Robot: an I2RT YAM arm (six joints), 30 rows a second.
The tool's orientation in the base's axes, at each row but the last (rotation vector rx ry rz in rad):
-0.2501 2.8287 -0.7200
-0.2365 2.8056 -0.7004
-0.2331 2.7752 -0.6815
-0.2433 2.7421 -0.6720
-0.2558 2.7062 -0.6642
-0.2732 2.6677 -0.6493
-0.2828 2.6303 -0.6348
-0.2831 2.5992 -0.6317
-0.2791 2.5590 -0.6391
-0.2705 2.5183 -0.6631
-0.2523 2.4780 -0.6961
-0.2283 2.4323 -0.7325
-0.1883 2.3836 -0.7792
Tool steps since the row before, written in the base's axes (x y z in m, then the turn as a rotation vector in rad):
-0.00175 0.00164 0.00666 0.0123 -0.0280 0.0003
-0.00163 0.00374 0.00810 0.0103 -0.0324 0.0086
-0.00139 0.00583 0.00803 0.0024 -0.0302 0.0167
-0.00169 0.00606 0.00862 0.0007 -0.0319 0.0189
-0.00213 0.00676 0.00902 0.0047 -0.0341 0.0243
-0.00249 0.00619 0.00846 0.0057 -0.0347 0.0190
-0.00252 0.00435 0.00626 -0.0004 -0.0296 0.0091
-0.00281 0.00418 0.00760 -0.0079 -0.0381 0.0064
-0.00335 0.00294 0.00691 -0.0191 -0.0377 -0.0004
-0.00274 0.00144 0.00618 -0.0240 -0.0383 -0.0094
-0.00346 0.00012 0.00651 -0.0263 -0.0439 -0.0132
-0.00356 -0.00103 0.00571 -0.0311 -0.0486 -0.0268
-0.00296 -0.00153 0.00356 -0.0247 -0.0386 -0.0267
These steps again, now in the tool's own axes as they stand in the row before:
0.00026 -0.00163 -0.00688 -0.0059 -0.0258 0.0154
-0.00078 -0.00046 -0.00902 -0.0046 -0.0334 0.0097
-0.00176 0.00143 -0.00976 0.0006 -0.0346 -0.0005
-0.00202 0.00137 -0.01039 0.0020 -0.0370 -0.0022
-0.00229 0.00181 -0.01109 -0.0027 -0.0418 -0.0043
-0.00210 0.00163 -0.01044 -0.0017 -0.0399 0.0007
-0.00119 0.00108 -0.00787 0.0057 -0.0302 0.0040
-0.00162 0.00028 -0.00897 0.0158 -0.0356 0.0059
-0.00081 -0.00055 -0.00816 0.0281 -0.0311 0.0054
-0.00080 -0.00173 -0.00664 0.0363 -0.0268 0.0097
-0.00013 -0.00323 -0.00663 0.0417 -0.0295 0.0136
0.00046 -0.00402 -0.00547 0.0537 -0.0259 0.0222
0.00101 -0.00346 -0.00329 0.0455 -0.0175 0.0210

